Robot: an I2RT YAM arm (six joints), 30 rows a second.
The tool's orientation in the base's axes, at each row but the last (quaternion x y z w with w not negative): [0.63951 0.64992 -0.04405 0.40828]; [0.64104 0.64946 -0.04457 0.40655]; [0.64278 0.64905 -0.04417 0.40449]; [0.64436 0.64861 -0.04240 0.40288]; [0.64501 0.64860 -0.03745 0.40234]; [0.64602 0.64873 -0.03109 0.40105]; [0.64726 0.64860 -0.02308 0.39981]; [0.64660 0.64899 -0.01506 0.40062]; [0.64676 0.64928 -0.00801 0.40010]
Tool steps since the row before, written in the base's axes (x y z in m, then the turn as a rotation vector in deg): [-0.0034 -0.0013 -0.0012 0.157 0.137 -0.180]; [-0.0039 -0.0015 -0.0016 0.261 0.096 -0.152]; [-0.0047 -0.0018 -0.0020 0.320 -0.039 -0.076]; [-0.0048 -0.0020 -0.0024 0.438 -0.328 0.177]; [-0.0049 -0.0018 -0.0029 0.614 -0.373 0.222]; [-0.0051 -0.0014 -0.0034 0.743 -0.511 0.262]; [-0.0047 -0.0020 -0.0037 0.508 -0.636 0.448]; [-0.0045 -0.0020 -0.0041 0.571 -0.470 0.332]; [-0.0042 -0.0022 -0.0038 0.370 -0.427 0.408]
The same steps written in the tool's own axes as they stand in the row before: [-0.0008 -0.0037 -0.0001 0.238 0.077 0.114]; [-0.0009 -0.0044 0.0001 0.205 0.173 0.168]; [-0.0010 -0.0053 0.0002 0.062 0.237 0.223]; [-0.0010 -0.0056 0.0005 -0.297 0.409 0.274]; [-0.0006 -0.0059 0.0007 -0.332 0.575 0.353]; [0.0000 -0.0063 0.0006 -0.446 0.683 0.465]; [-0.0004 -0.0062 0.0013 -0.688 0.552 0.292]; [-0.0001 -0.0062 0.0016 -0.478 0.575 0.313]; [-0.0005 -0.0058 0.0016 -0.514 0.450 0.137]
